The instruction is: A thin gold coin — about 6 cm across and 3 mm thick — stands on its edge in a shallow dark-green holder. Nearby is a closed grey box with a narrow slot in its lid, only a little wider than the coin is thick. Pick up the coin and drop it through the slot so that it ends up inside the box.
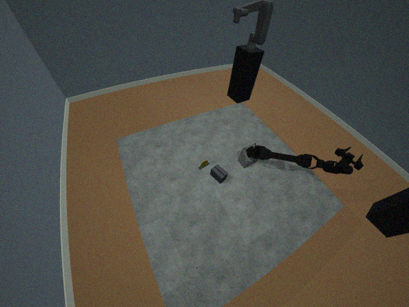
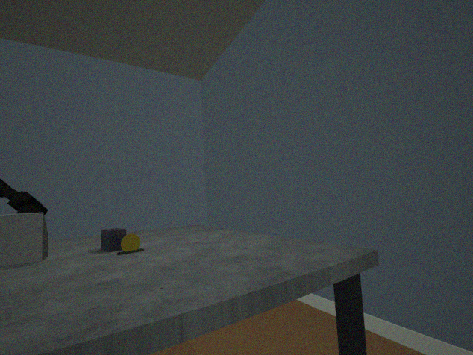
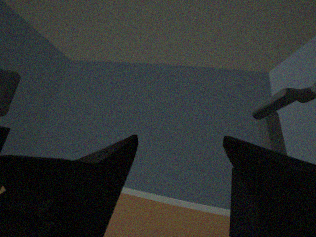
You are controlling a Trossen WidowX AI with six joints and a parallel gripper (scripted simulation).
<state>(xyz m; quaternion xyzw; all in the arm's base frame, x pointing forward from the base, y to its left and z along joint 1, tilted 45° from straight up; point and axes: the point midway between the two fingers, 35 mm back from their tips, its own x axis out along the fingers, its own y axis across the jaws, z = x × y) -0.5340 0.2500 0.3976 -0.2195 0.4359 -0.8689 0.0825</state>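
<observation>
The gold coin is 850 mm ahead of my gripper tip, 590 mm to the right of it and 260 mm below it.
</observation>
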